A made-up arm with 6 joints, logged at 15 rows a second.
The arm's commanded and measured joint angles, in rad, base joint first. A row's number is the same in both.
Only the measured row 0 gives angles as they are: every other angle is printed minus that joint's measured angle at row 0.
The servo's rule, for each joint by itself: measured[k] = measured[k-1] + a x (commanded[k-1-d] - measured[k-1]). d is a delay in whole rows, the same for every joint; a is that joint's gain. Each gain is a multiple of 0.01, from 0.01 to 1. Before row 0 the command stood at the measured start. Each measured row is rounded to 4 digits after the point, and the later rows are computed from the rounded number. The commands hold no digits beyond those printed.
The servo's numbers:
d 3
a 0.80 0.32 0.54 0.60 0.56 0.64
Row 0, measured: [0.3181, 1.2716, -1.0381, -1.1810, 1.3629, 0.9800]
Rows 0 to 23, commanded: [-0.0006, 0.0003, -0.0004, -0.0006, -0.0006, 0.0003]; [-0.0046, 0.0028, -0.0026, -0.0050, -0.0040, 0.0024]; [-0.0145, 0.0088, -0.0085, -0.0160, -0.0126, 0.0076]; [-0.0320, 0.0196, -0.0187, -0.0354, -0.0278, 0.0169]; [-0.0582, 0.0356, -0.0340, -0.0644, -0.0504, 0.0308]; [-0.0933, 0.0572, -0.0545, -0.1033, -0.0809, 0.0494]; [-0.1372, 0.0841, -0.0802, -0.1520, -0.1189, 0.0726]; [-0.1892, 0.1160, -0.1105, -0.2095, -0.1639, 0.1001]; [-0.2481, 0.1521, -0.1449, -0.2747, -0.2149, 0.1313]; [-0.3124, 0.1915, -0.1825, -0.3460, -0.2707, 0.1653]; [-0.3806, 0.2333, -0.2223, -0.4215, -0.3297, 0.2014]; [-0.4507, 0.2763, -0.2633, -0.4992, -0.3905, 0.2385]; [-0.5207, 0.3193, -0.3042, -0.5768, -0.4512, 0.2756]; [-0.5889, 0.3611, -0.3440, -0.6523, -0.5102, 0.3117]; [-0.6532, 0.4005, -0.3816, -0.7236, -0.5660, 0.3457]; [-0.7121, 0.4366, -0.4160, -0.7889, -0.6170, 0.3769]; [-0.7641, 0.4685, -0.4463, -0.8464, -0.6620, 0.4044]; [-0.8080, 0.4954, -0.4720, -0.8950, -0.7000, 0.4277]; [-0.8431, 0.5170, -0.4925, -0.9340, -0.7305, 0.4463]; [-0.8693, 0.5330, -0.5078, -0.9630, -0.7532, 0.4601]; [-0.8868, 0.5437, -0.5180, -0.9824, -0.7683, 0.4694]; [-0.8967, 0.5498, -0.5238, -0.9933, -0.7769, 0.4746]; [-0.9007, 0.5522, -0.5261, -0.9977, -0.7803, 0.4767]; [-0.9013, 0.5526, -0.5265, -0.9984, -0.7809, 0.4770]
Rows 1 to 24, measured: [0.0000, 0.0000, 0.0000, 0.0000, 0.0000, 0.0000]; [0.0000, 0.0000, 0.0000, 0.0000, 0.0000, 0.0000]; [0.0000, 0.0000, 0.0000, 0.0000, 0.0000, 0.0000]; [-0.0005, 0.0001, -0.0002, -0.0004, -0.0003, 0.0002]; [-0.0038, 0.0010, -0.0015, -0.0032, -0.0024, 0.0016]; [-0.0124, 0.0035, -0.0053, -0.0109, -0.0081, 0.0054]; [-0.0281, 0.0087, -0.0125, -0.0256, -0.0191, 0.0128]; [-0.0522, 0.0173, -0.0241, -0.0489, -0.0366, 0.0243]; [-0.0851, 0.0301, -0.0405, -0.0815, -0.0614, 0.0404]; [-0.1268, 0.0474, -0.0619, -0.1238, -0.0936, 0.0610]; [-0.1767, 0.0694, -0.0881, -0.1752, -0.1330, 0.0860]; [-0.2338, 0.0959, -0.1188, -0.2349, -0.1789, 0.1150]; [-0.2967, 0.1265, -0.1532, -0.3016, -0.2303, 0.1472]; [-0.3638, 0.1607, -0.1905, -0.3735, -0.2860, 0.1819]; [-0.4333, 0.1977, -0.2298, -0.4489, -0.3445, 0.2181]; [-0.5032, 0.2366, -0.2700, -0.5256, -0.4043, 0.2549]; [-0.5718, 0.2764, -0.3100, -0.6016, -0.4636, 0.2913]; [-0.6369, 0.3161, -0.3487, -0.6748, -0.5209, 0.3261]; [-0.6971, 0.3547, -0.3850, -0.7433, -0.5747, 0.3586]; [-0.7507, 0.3911, -0.4181, -0.8052, -0.6236, 0.3879]; [-0.7965, 0.4245, -0.4472, -0.8591, -0.6664, 0.4134]; [-0.8338, 0.4541, -0.4717, -0.9040, -0.7023, 0.4345]; [-0.8622, 0.4793, -0.4912, -0.9394, -0.7308, 0.4509]; [-0.8819, 0.4999, -0.5057, -0.9652, -0.7518, 0.4627]
